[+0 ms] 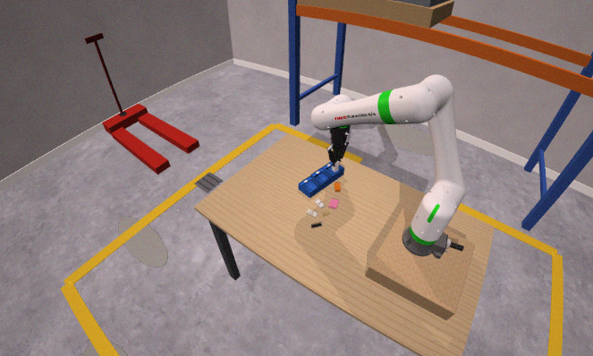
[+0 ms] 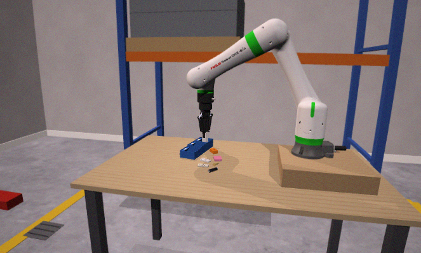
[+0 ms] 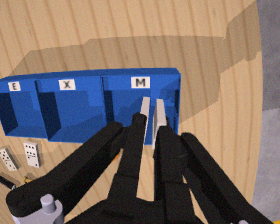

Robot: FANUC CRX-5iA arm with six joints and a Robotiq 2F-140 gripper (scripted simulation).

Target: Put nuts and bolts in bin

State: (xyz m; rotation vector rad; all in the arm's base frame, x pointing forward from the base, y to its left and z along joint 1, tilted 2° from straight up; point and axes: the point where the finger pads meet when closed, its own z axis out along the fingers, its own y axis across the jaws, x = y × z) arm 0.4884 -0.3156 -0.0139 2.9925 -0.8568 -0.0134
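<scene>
Right now my hand is 40 mm short of the blue bin row, 90 mm to the right of it and 30 mm above it. The rest, counted from my hand: orange block (50 mm behind, 90 mm to the left, 50 mm below); then pink block (70 mm behind, 210 mm to the left, 50 mm below); then brass piece (60 mm behind, 290 mm to the left, 50 mm below).
</scene>
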